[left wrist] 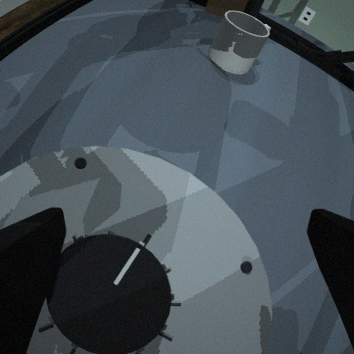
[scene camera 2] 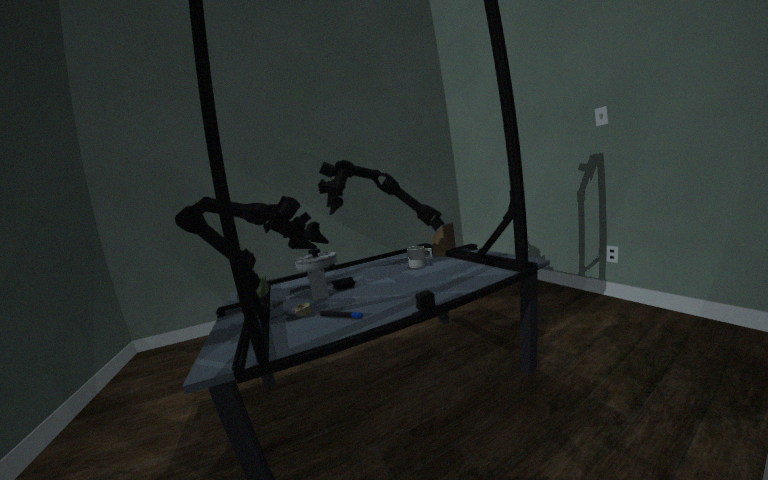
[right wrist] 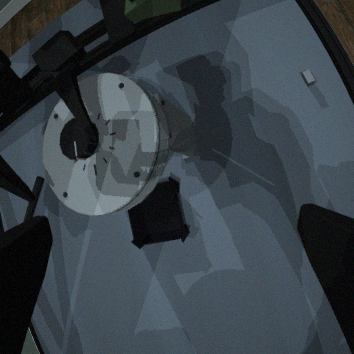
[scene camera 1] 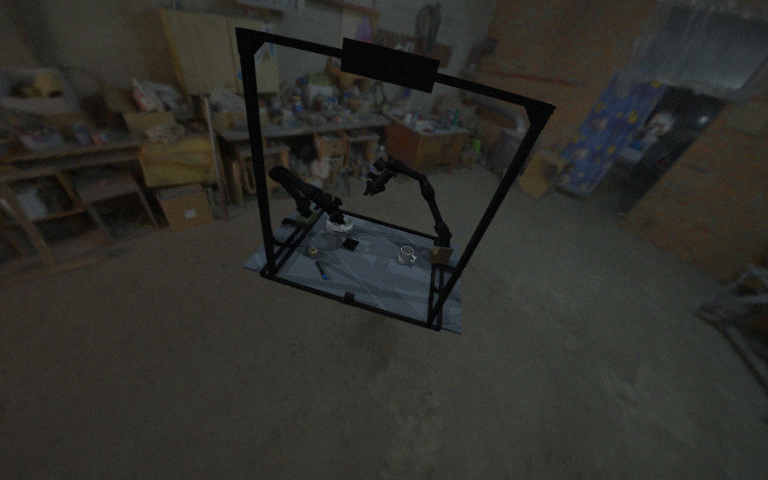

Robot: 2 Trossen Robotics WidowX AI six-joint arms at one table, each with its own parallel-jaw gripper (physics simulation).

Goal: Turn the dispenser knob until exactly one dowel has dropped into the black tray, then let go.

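Frame: origin at the left arm's base, x ahead, y left, z up, level; centimetres.
Seen in the pictures: left gripper, fingertip midpoint: [left wrist: 190, 222] [scene camera 2: 322, 245] [right wrist: 62, 170] [scene camera 1: 344, 220]; right gripper, fingertip midpoint: [scene camera 2: 329, 211] [right wrist: 175, 224] [scene camera 1: 367, 195]; left arm's base, link origin: [scene camera 1: 306, 213]; right arm's base, link origin: [scene camera 2: 441, 229] [scene camera 1: 443, 247].
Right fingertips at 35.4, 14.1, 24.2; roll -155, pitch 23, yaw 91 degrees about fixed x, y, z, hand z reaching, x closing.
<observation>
Pixels of each thing's top centre, then the offset from my right fingertips to it, as dx, dy, dz. "spot": a spot on its surface instead.
- dispenser, top centre: [left wrist: 105, 301] [right wrist: 89, 141] [scene camera 2: 315, 256] [scene camera 1: 339, 223] -6.9, -16.3, -16.3
- black knob, top centre: [left wrist: 108, 293] [right wrist: 73, 137] -6.9, -16.3, -13.6
- black tray, top centre: [right wrist: 153, 213] [scene camera 2: 343, 281] [scene camera 1: 350, 243] +1.9, -14.6, -28.6
- mug, surface spot: [left wrist: 232, 52] spot: +32.0, -3.8, -26.9
- yellow ring, top centre: [scene camera 2: 302, 305] -11.1, -35.2, -28.5
- blue-ended marker, top centre: [right wrist: 27, 209] [scene camera 2: 340, 312] [scene camera 1: 321, 269] +1.8, -43.2, -29.4
- small pale block, top centre: [right wrist: 308, 75] -16.2, +8.3, -29.4
The dispenser [scene camera 1: 339, 227] [scene camera 2: 318, 284] [right wrist: 115, 185] is a pale round disc on a stem, with a black knob [left wrist: 110, 300] [right wrist: 71, 150] on top. In the left wrist view the knob's white line points to the upper right, at a tick mark. The black tray [scene camera 1: 350, 244] [scene camera 2: 343, 283] [right wrist: 157, 215] lies beside the dispenser; its inside is too dark to show a dowel. My left gripper [scene camera 1: 338, 219] [scene camera 2: 316, 244] [left wrist: 190, 222] is open and empty over the disc, one finger close to the knob's edge. My right gripper [scene camera 1: 368, 193] [scene camera 2: 333, 210] [right wrist: 175, 224] is open and empty, high above the table.
A mug [scene camera 1: 406, 255] [scene camera 2: 416, 257] [left wrist: 232, 52] and a brown block [scene camera 1: 441, 255] [scene camera 2: 442, 240] stand at the right. A yellow ring [scene camera 2: 303, 309] and a blue-ended marker [scene camera 1: 321, 270] [scene camera 2: 339, 314] lie near the dispenser. A small pale block [right wrist: 308, 77] lies apart. A black frame [scene camera 1: 258, 141] surrounds the table.
</observation>
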